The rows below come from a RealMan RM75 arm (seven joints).
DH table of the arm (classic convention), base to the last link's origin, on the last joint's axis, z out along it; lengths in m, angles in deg. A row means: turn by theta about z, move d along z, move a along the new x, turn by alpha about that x. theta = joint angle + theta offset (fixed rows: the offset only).
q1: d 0.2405, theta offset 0, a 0, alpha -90
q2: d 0, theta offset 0, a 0, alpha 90
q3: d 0.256, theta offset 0, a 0, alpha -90
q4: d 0, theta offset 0, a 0, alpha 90
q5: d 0.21, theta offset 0, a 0, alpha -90
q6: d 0, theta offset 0, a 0, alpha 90
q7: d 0.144, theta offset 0, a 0, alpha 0
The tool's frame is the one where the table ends.
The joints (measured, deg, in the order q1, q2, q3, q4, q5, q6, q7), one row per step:
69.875 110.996 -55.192 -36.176 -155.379 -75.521 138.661
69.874 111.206 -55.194 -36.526 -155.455 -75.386 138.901
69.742 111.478 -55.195 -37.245 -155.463 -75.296 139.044
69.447 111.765 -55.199 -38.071 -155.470 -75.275 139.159
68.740 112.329 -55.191 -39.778 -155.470 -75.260 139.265
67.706 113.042 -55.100 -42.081 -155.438 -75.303 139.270
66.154 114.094 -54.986 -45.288 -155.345 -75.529 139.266
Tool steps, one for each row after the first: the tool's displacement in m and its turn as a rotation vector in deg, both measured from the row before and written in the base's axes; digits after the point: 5 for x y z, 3 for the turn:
-0.00144 0.00017 -0.00063 0.246 0.122 0.116
-0.00187 0.00016 -0.00020 0.337 0.206 0.333
-0.00087 -0.00019 -0.00006 0.320 0.202 0.246
-0.00098 -0.00059 0.00017 0.624 0.392 0.504
-0.00064 -0.00102 0.00081 0.819 0.558 0.654
-0.00006 -0.00247 0.00072 0.952 0.810 0.729

